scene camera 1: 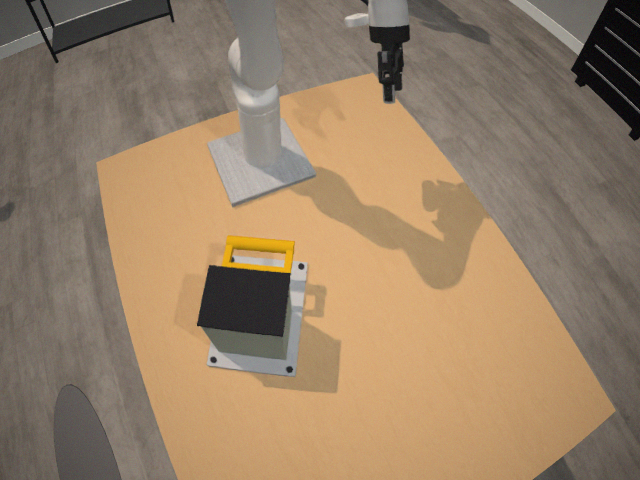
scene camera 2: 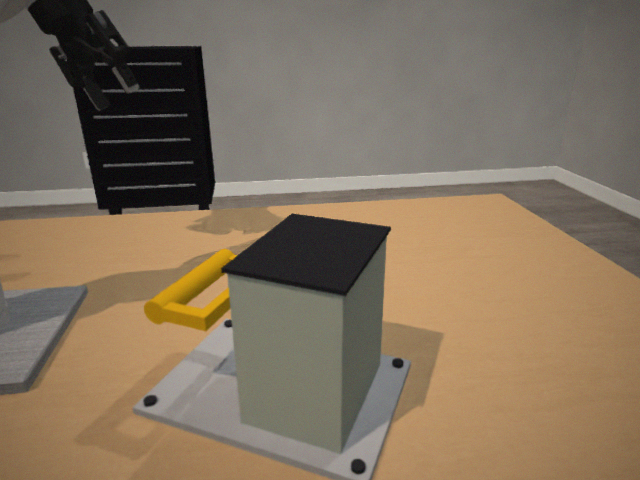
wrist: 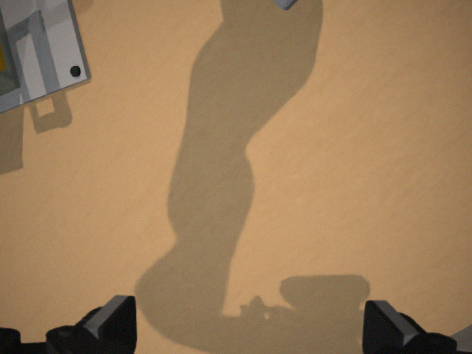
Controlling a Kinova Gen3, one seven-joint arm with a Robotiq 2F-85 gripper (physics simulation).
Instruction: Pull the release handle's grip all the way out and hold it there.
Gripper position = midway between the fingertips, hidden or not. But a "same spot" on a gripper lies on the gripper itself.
Labels:
my gripper: scene camera 1 393, 96; scene camera 2; wrist
same spot on my gripper: (scene camera 2: 122, 72) = (wrist: 74, 325)

